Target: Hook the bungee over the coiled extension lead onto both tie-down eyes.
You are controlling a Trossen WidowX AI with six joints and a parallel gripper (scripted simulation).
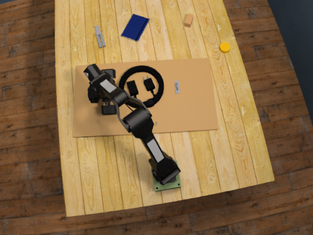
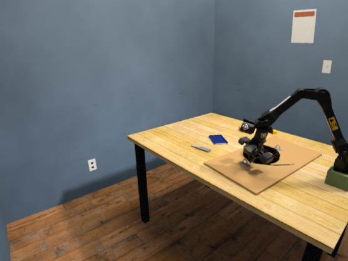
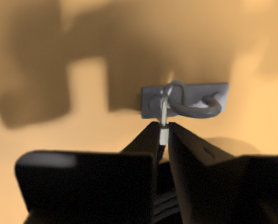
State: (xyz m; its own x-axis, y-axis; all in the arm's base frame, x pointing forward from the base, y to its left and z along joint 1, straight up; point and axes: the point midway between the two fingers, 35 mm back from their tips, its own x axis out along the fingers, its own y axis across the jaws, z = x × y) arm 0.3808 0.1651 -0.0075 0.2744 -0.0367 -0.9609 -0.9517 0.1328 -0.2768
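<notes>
My hand is 2 cm short of the black coiled extension lead, 14 cm to the left of it and 3 cm above it. From my hand the other things lie so: tan block 33 cm ahead, 42 cm to the right, 4 cm below; then board 2 cm behind, 14 cm to the right, 5 cm below; then yellow disc 15 cm ahead, 56 cm to the right, 5 cm below.
</notes>
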